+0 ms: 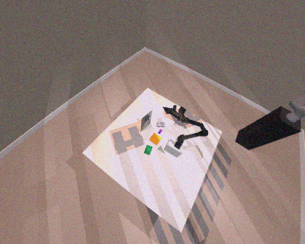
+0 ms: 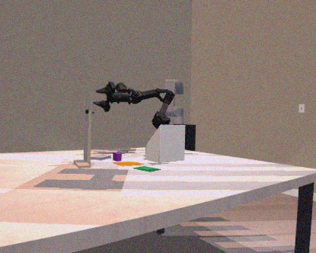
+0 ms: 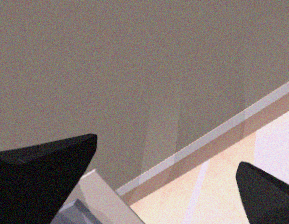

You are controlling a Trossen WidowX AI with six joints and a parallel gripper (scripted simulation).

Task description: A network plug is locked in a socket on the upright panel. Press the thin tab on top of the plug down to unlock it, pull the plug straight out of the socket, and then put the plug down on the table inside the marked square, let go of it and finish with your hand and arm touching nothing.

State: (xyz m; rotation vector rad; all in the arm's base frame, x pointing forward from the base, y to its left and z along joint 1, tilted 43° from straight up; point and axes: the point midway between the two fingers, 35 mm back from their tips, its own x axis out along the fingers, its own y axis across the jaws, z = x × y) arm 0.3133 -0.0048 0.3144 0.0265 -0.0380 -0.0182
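The network plug lies 8 cm ahead of my gripper tip, 19 cm to the left of it and 9 cm below it. Round my gripper tip: grey patch (4 cm behind, 2 cm to the left, 34 cm below); orange square (10 cm behind, 24 cm to the left, 34 cm below); green patch (11 cm behind, 40 cm to the left, 34 cm below).
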